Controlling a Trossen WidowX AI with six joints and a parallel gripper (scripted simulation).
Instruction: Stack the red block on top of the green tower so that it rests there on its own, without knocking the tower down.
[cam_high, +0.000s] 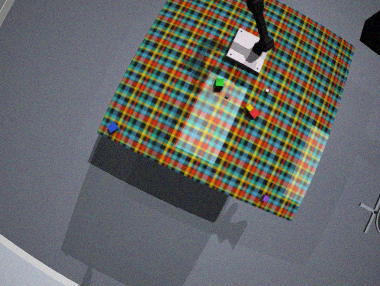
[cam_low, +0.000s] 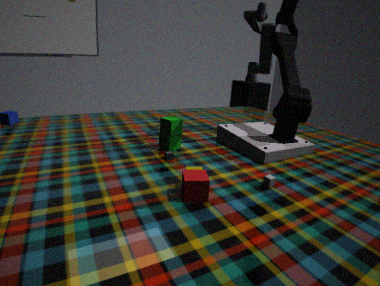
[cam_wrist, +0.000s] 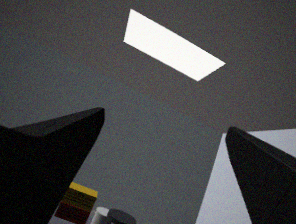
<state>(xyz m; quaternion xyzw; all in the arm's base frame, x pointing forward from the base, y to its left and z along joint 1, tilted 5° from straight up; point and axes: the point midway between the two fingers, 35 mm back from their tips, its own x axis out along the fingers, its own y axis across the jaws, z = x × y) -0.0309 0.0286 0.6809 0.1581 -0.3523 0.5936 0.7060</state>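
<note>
My gripper tip is 71 cm above the red block, 41 cm short of it and 3 cm to the right of it. The rest, counted from my gripper tip: small white cube (72 cm below, 25 cm ahead, 5 cm to the left); then blue block (85 cm ahead, 71 cm below, 64 cm to the right).
</note>
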